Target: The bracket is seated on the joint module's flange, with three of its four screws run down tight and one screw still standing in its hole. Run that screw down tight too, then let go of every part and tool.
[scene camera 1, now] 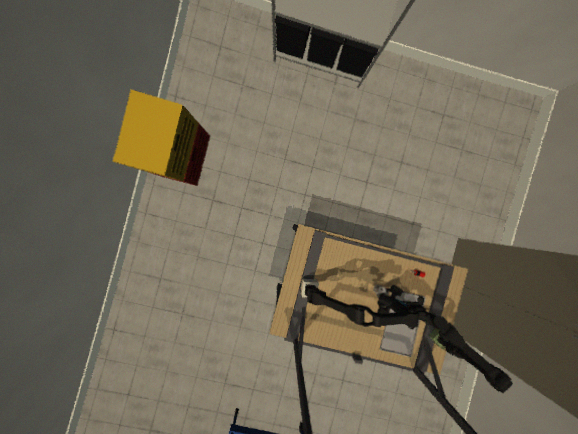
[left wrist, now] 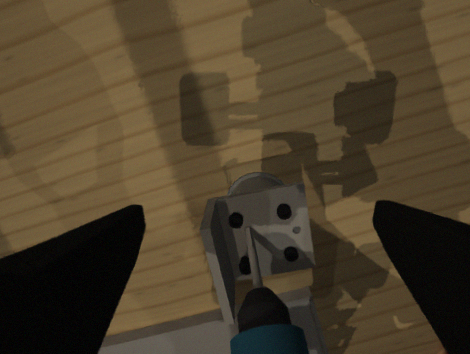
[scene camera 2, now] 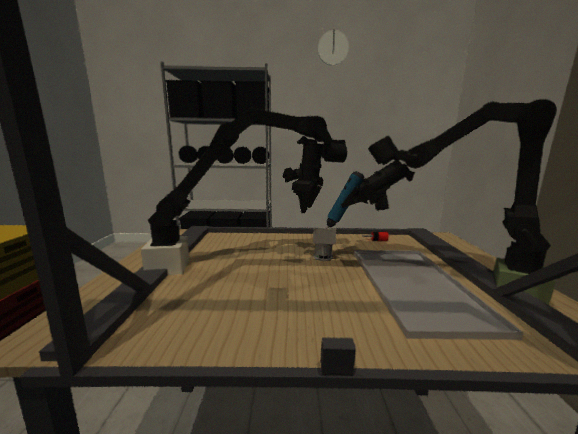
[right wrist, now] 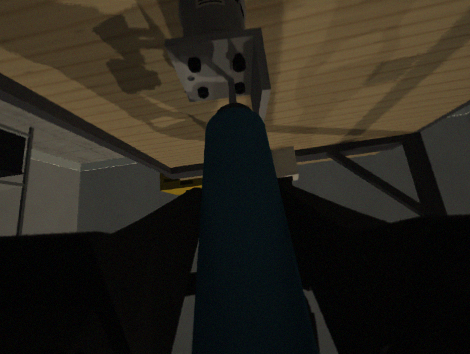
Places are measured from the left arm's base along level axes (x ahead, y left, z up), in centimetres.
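Pixels of known places: left gripper, fingertip midpoint: [left wrist: 259, 214] [scene camera 2: 306, 210]; right gripper, fingertip midpoint: [scene camera 2: 341, 205] [right wrist: 240, 193]; left arm's base, origin of the base link: [scene camera 1: 310, 290] [scene camera 2: 165, 242] [right wrist: 281, 179]; right arm's base, origin of the base link: [scene camera 2: 523, 268].
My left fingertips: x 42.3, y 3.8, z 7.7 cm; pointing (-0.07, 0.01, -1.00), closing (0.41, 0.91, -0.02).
For each thing: its middle in the pictures, then the offset to it from my left fingertips.
- grey bracket, body centre: [left wrist: 265, 246] [right wrist: 220, 91] [scene camera 2: 324, 233] [scene camera 1: 384, 293] dy -1.5, dx +5.7, dz -7.6 cm
- joint module, body centre: [left wrist: 260, 216] [right wrist: 215, 42] [scene camera 2: 323, 248] dy -1.5, dx +5.7, dz -12.6 cm
- blue screwdriver, body centre: [right wrist: 240, 184] [scene camera 2: 339, 207] dy -3.3, dx +9.9, dz +1.6 cm
- black tool, body centre: [scene camera 2: 374, 236] [scene camera 1: 416, 272] dy +12.8, dx +30.2, dz -14.1 cm
- grey tray, body centre: [scene camera 2: 414, 282] [scene camera 1: 402, 323] dy -22.7, dx +25.0, dz -15.0 cm
- dark block, body centre: [scene camera 2: 337, 355] dy -48.2, dx -4.5, dz -12.7 cm
The grey bracket [scene camera 2: 324, 235] [left wrist: 265, 230] [right wrist: 215, 50] sits on the joint module [scene camera 2: 324, 251] [left wrist: 255, 184] [right wrist: 212, 17], which stands upright on the table. Dark screw heads show at its four holes; which one stands higher I cannot tell. My right gripper [scene camera 2: 350, 196] [right wrist: 240, 193] is shut on the blue screwdriver [scene camera 2: 345, 198] [left wrist: 269, 340] [right wrist: 245, 225] and holds it tilted. Its shaft points at the bracket's face between the holes; whether the tip touches is unclear. My left gripper [scene camera 2: 304, 207] [left wrist: 259, 214] is open and empty above the bracket, its fingers wide to either side.
A red and black tool [scene camera 1: 419, 273] [scene camera 2: 380, 236] lies on the table at the back right. A grey tray [scene camera 1: 398, 339] [scene camera 2: 435, 295] lies on the right of the table. A dark block [scene camera 2: 338, 356] is at the front edge. Dark frame beams border the table.
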